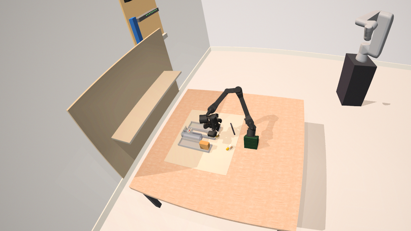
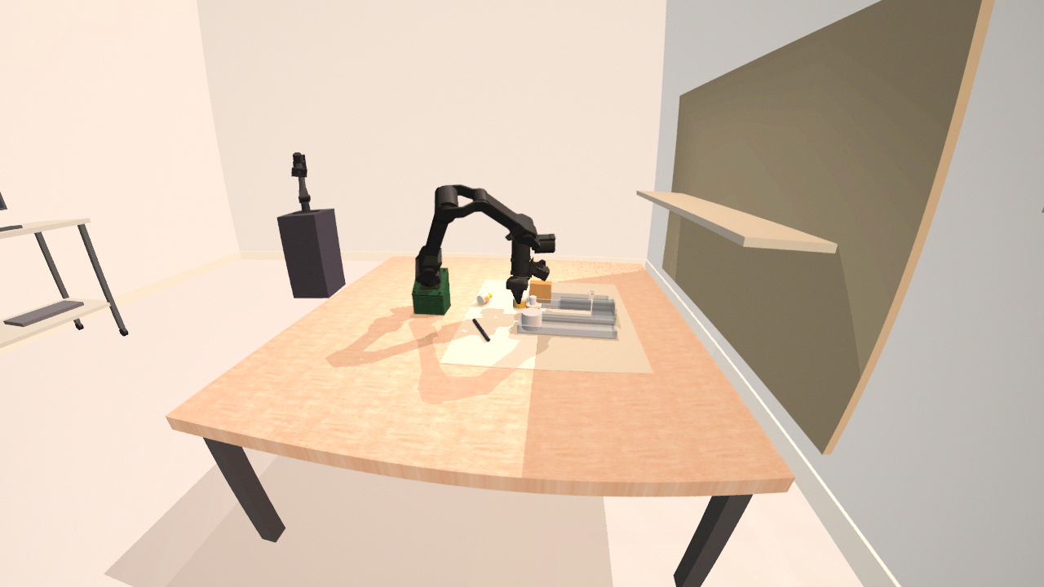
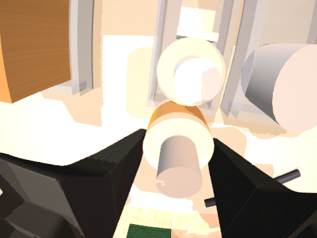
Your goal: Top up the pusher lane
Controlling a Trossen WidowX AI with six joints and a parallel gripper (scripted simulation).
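Now: the pale grey cylinder 9 cm to the right of my gripper tip, 3 cm ahead of it and 2 cm below it. The rest, counted from my gripper tip: sprung lane 19 cm ahead, 3 cm below, 1 cm to the right; black pen 12 cm behind, 11 cm to the right, 5 cm below.
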